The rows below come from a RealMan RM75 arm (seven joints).
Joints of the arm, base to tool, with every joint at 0 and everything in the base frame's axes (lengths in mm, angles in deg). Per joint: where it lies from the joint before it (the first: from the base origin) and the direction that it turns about. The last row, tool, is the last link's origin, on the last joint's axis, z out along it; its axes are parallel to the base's.
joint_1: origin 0 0 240.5 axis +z
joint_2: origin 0 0 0 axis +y
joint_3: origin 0 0 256 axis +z
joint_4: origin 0 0 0 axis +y
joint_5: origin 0 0 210 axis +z
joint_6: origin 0 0 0 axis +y
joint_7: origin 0 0 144 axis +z
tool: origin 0 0 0
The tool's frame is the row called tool.
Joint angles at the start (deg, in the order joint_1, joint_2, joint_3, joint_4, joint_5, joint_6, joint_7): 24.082, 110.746, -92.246, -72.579, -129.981, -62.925, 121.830
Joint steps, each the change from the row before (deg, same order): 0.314, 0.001, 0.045, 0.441, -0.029, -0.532, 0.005; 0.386, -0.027, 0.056, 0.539, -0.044, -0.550, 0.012; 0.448, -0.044, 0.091, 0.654, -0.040, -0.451, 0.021; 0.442, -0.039, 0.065, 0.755, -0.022, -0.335, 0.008; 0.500, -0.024, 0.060, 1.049, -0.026, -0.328, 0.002; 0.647, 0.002, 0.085, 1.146, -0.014, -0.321, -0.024; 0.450, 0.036, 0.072, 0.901, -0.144, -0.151, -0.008; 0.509, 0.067, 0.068, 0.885, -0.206, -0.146, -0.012; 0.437, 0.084, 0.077, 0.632, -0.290, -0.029, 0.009; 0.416, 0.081, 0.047, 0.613, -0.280, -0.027, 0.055; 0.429, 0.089, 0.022, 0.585, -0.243, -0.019, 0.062
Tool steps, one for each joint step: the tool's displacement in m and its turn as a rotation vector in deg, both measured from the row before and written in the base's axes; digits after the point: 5 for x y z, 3 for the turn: 0.00060, -0.00029, -0.00080, -0.580, -0.187, -0.301; 0.00076, -0.00008, -0.00070, -0.601, -0.241, -0.336; 0.00090, 0.00038, -0.00053, -0.506, -0.238, -0.368; 0.00123, 0.00042, -0.00071, -0.459, -0.227, -0.410; 0.00216, 0.00029, -0.00117, -0.552, -0.273, -0.618; 0.00153, 0.00075, -0.00134, -0.574, -0.252, -0.547; 0.00163, 0.00055, -0.00107, -0.351, -0.275, -0.443; 0.00117, 0.00074, -0.00120, -0.355, -0.308, -0.351; 0.00048, 0.00103, -0.00083, -0.160, -0.300, -0.151; 0.00049, 0.00089, -0.00089, -0.164, -0.289, -0.185; 0.00015, 0.00090, -0.00102, -0.174, -0.250, -0.145
